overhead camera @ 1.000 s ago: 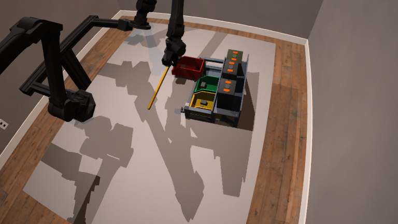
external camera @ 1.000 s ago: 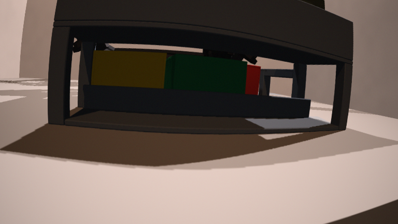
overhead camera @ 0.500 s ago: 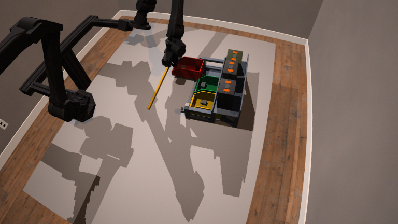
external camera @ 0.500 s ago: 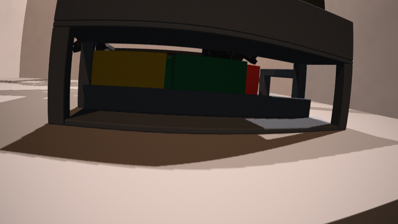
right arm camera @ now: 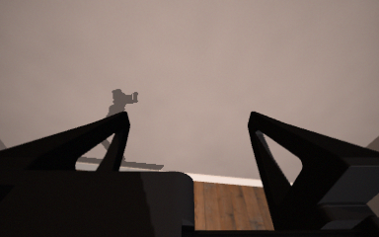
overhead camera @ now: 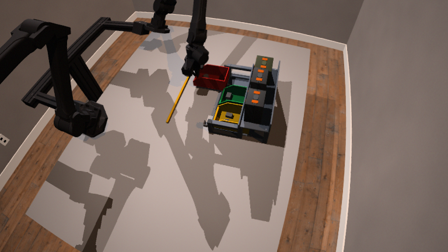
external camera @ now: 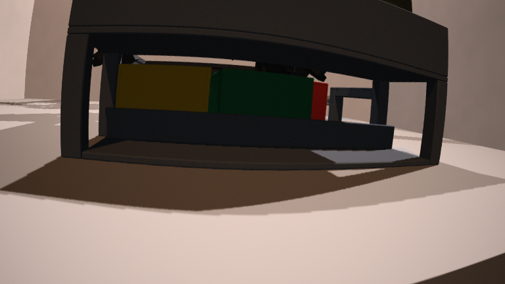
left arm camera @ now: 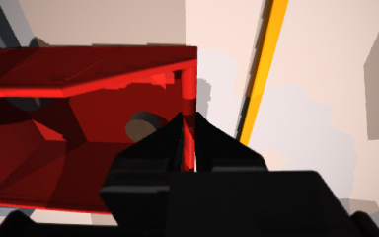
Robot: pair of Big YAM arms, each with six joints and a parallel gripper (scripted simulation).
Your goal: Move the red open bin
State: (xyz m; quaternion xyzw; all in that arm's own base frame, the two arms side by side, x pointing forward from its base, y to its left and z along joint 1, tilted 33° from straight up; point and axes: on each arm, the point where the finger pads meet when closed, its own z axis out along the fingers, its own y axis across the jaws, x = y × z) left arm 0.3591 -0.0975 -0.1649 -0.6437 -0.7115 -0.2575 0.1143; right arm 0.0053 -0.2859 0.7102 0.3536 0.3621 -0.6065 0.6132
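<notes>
Right now my left hand is 8 cm short of the red open bin and 1 cm below it. The rest, counted from my left hand: grey shelf (28 cm ahead, 10 cm to the right, 2 cm above); then green bin (25 cm ahead, 10 cm to the right).
</notes>
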